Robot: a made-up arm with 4 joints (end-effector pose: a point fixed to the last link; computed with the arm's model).
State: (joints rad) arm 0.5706 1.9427 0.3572 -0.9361
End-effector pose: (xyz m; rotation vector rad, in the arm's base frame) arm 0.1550 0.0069 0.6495 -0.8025 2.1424 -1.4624
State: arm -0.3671 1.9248 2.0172 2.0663
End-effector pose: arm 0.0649 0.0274 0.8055 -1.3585 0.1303 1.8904
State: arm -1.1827 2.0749 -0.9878 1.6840
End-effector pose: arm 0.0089 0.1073 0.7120 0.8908 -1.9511 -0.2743
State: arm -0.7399 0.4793 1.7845 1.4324
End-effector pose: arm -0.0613 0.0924 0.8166 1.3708 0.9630 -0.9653
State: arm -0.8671 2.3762 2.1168 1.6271
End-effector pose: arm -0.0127 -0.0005 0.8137 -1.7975 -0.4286 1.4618
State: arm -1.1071 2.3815 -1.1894 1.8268
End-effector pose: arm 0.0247 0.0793 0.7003 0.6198 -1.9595 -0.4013
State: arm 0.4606 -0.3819 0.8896 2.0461
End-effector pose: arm -0.0458 0.0703 0.7821 1.8259 0.9479 -1.0728
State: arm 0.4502 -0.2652 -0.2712 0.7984
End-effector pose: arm -0.0660 0.0612 0.7474 0.9117 0.0672 0.0110
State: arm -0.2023 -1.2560 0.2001 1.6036
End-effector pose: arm -0.0643 -0.0238 0.6991 1.3279 0.7735 1.2406
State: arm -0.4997 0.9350 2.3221 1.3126
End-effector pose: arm 0.0317 0.0542 0.8074 1.4928 1.6054 -1.7299
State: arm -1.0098 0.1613 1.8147 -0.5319
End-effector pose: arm -0.0691 0.1404 0.8284 -0.7041 0.8720 0.4033
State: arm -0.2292 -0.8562 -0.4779 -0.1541
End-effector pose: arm -0.1176 -0.0011 0.7070 0.1576 -0.9281 0.8317
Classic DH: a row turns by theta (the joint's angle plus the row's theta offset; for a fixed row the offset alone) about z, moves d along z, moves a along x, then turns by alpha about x. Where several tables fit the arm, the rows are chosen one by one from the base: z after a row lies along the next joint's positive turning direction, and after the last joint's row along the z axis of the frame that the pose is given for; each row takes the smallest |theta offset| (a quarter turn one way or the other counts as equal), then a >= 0, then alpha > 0; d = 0 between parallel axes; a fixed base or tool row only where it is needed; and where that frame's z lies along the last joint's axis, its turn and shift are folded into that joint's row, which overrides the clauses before.
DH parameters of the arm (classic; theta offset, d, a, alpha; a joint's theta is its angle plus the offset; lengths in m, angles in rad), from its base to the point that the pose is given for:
base (fixed): -0.0466 0.7028 -0.0404 -1.9993
joint 1: 0.2445 0.0661 0.034 -0.8843
joint 2: -0.1521 -0.0637 -0.0105 1.2941
joint 3: 1.3882 0.0844 -0.018 1.5708
joint 4: -1.5708 -0.076 0.025 1.5708
tool (fixed): 1.5708 0.039 0 0

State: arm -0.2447 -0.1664 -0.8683 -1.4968
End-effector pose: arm -0.1166 0.1383 0.6831 -1.1982 -1.0686 -0.6281
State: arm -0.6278 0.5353 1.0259 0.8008
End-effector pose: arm -0.0719 0.0969 0.8107 0.9085 0.4764 -0.4523
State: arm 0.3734 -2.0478 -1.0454 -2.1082
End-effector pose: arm -0.1136 -0.0173 0.6417 -0.2129 -1.4253 -0.3086
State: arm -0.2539 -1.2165 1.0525 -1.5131
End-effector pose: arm -0.1487 0.0413 0.7859 -1.8535 -0.6001 1.2922
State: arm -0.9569 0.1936 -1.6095 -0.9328
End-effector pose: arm -0.0532 0.1422 0.6358 -0.2357 -2.2514 -0.9255
